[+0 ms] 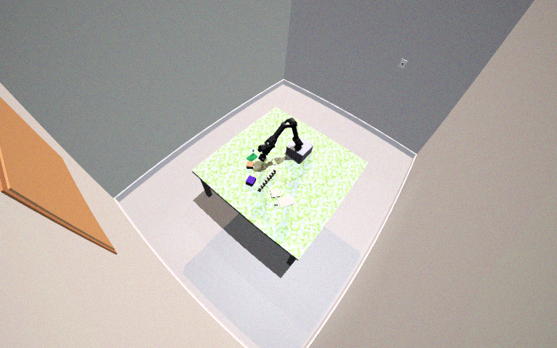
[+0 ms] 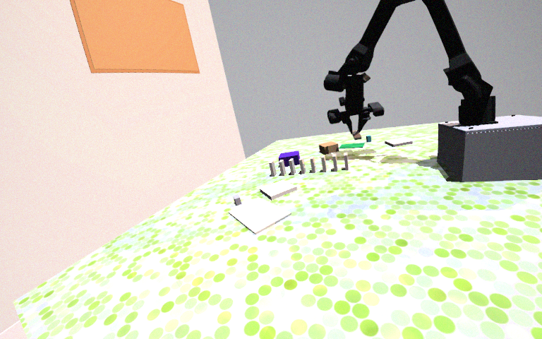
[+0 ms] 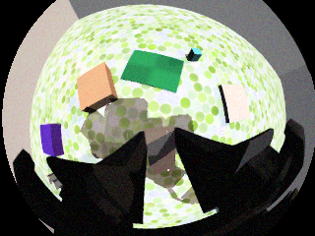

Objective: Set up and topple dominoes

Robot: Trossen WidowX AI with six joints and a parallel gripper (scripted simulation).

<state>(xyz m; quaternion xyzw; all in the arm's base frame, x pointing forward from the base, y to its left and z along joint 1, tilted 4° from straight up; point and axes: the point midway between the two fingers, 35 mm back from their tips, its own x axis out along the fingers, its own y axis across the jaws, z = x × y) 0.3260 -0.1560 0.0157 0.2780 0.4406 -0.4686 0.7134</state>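
The brown block is 120 mm ahead of my gripper tip, 30 mm to the right of it and 60 mm below it. Round my gripper tip: green flat piece: 40 mm ahead, 100 mm to the right, 70 mm below; beige tile: 150 mm behind, 100 mm to the right, 70 mm below; small teal cylinder: 30 mm behind, 160 mm to the right, 60 mm below.
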